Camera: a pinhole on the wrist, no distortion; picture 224 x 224 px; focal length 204.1 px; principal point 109.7 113.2 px. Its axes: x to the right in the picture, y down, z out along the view. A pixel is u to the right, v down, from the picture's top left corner.
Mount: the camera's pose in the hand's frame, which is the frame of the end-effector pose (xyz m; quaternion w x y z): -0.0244 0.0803 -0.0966 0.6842 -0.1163 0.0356 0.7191
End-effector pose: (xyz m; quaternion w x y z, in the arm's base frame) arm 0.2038 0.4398 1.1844 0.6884 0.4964 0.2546 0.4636
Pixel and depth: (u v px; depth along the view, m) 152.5 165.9 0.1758
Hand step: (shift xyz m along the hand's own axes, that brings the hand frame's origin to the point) -0.0916 0.1505 0.0611
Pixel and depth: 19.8 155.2 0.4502
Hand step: -0.1624 -0.0242 0.3731
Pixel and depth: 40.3 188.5 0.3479
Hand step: -0.1887 0.0302 0.2527
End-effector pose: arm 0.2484 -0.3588 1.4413 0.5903 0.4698 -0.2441 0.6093
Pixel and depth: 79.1 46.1 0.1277
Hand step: 0.0028 0.0911 0.0360
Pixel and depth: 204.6 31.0 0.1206
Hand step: 0.0074 0.1634 0.0136
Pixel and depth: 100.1 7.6 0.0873
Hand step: 0.0102 0.0974 -0.0061
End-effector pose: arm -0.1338 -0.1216 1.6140 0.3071 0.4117 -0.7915 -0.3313
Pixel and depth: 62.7 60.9 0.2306
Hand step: 0.0088 0.0806 0.1450
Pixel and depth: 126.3 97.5 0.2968
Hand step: -0.0378 0.1677 0.1887
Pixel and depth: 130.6 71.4 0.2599
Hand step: -0.0034 0.1642 0.1556
